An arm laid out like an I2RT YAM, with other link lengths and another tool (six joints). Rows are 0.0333 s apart.
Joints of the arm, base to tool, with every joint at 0 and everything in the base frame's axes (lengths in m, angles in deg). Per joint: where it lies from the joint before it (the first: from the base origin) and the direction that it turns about. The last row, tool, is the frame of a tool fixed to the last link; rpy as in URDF.
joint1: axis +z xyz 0 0 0.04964
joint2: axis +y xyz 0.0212 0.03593 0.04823
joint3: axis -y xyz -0.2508 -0.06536 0
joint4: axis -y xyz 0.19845 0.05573 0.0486
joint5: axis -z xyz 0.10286 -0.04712 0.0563
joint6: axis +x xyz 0.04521 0 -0.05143
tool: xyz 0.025 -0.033 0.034 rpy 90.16 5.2 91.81
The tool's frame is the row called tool.
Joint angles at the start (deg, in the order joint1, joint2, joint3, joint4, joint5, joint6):
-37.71 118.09 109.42 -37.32 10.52 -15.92
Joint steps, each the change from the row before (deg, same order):
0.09 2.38 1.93 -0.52 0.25 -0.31
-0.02 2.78 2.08 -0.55 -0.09 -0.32
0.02 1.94 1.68 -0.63 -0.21 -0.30
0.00 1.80 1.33 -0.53 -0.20 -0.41
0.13 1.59 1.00 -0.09 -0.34 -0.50
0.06 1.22 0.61 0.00 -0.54 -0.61
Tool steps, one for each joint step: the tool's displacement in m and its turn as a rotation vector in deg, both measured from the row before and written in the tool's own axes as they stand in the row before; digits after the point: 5 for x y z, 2 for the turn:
0.00258 0.00041 0.01169 0.96 0.17 -0.52
0.00297 -0.00076 0.01457 1.13 0.52 -0.50
0.00235 -0.00002 0.00965 0.74 0.53 -0.45
0.00261 -0.00101 0.00980 0.85 0.56 -0.56
0.00360 -0.00002 0.00899 0.46 0.64 -0.70
0.00317 -0.00048 0.00759 0.34 0.77 -0.75

